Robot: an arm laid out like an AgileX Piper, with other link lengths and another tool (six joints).
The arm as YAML. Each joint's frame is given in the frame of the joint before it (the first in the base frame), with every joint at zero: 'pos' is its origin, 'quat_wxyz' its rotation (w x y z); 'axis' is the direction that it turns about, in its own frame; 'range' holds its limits. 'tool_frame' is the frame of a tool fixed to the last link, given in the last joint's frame.
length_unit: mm
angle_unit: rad
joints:
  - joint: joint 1
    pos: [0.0, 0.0, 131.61]
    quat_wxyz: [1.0, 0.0, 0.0, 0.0]
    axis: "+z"
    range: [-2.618, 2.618]
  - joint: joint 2
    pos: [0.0, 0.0, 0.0]
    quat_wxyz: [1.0, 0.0, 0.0, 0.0]
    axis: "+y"
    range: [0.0, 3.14]
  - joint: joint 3
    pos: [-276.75, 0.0, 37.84]
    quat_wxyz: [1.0, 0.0, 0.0, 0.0]
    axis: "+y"
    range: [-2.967, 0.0]
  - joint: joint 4
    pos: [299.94, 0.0, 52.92]
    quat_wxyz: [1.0, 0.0, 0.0, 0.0]
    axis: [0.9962, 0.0, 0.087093]
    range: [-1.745, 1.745]
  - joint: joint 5
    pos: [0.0, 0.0, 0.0]
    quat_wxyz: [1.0, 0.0, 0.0, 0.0]
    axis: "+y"
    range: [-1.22, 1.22]
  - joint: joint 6
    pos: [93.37, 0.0, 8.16]
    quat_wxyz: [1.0, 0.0, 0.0, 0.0]
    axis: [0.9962, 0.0, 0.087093]
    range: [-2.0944, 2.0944]
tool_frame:
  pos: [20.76, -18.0, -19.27]
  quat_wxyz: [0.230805, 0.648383, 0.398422, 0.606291]
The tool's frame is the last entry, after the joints.
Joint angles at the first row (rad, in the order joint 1, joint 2, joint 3, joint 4, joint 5, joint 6):
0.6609, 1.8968, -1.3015, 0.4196, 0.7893, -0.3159
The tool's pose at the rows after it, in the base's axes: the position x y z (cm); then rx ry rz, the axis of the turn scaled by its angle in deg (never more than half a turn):
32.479 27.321 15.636 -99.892 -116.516 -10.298
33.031 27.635 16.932 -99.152 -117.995 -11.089
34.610 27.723 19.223 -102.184 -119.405 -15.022
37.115 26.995 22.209 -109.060 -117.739 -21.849
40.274 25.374 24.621 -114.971 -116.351 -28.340
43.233 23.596 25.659 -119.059 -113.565 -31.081
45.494 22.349 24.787 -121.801 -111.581 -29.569
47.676 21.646 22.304 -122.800 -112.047 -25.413
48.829 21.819 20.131 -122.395 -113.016 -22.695
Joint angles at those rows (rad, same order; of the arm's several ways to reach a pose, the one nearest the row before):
0.6609, 1.8968, -1.3472, 0.4196, 0.8322, -0.3159
0.6609, 1.8968, -1.3922, 0.4013, 0.8628, -0.3125
0.6536, 1.8968, -1.4690, 0.3284, 0.8717, -0.2525
0.6233, 1.9001, -1.5676, 0.2360, 0.8695, -0.1480
0.5693, 1.9248, -1.6736, 0.1666, 0.8701, -0.0986
0.5085, 1.9780, -1.7814, 0.1517, 0.8977, -0.0867
0.4661, 2.0494, -1.8630, 0.1451, 0.9307, -0.0858
0.4375, 2.1486, -1.9423, 0.1377, 0.9611, -0.1136
0.4322, 2.2201, -1.9903, 0.1365, 0.9691, -0.1350

